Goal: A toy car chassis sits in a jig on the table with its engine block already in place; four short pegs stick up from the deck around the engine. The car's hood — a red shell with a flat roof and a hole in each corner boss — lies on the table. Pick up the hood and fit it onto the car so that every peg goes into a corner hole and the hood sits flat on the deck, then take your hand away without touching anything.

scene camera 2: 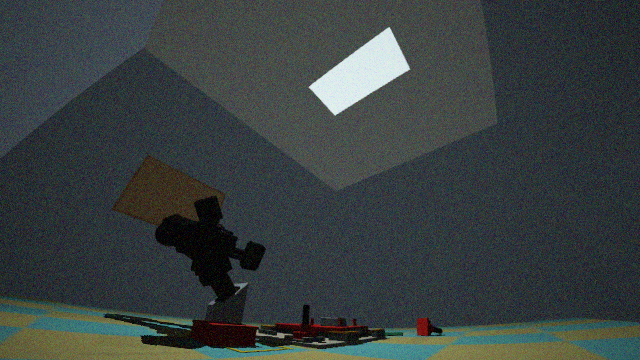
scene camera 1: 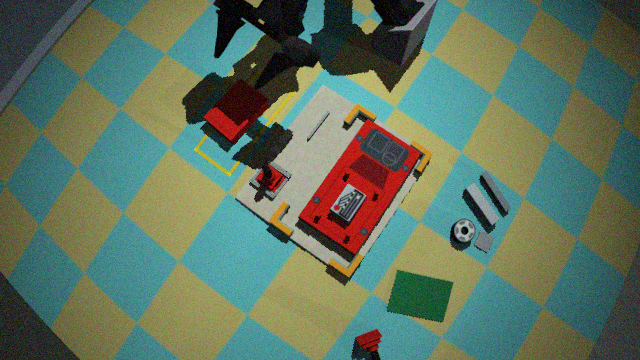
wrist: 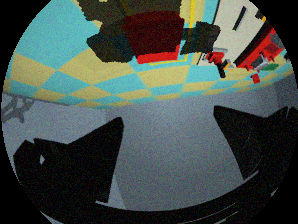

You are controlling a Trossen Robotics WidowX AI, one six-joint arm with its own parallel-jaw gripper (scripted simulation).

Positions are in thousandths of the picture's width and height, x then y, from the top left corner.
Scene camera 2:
gripper: 363, 729
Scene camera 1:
gripper: 368, 201
red hood: 371, 307
grey engine block: 548, 557
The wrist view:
gripper: 572, 520
red hood: 512, 167
